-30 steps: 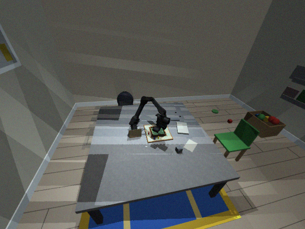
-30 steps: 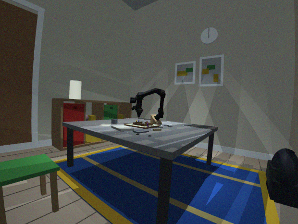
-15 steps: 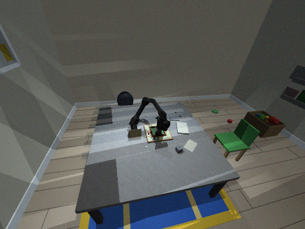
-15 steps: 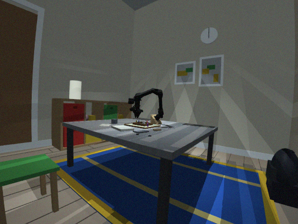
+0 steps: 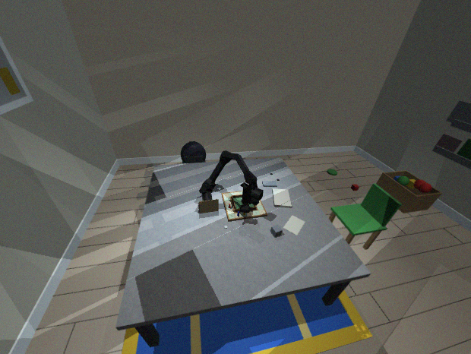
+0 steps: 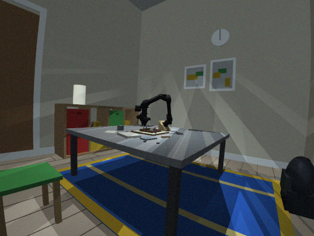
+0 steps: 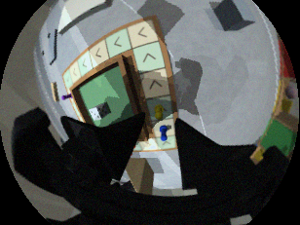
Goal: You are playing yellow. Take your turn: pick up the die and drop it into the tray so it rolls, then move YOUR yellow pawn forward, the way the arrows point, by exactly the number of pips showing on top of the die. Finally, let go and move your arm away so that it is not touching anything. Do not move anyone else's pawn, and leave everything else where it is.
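My gripper tip is now 30 mm above the yellow pawn. Round my gripper tip: grey tile: 300 mm ahead, 330 mm to the left, 50 mm below; then green tray: 20 mm ahead, 110 mm to the left, 50 mm below; then grey cube: 170 mm ahead, 180 mm to the right, 30 mm below.
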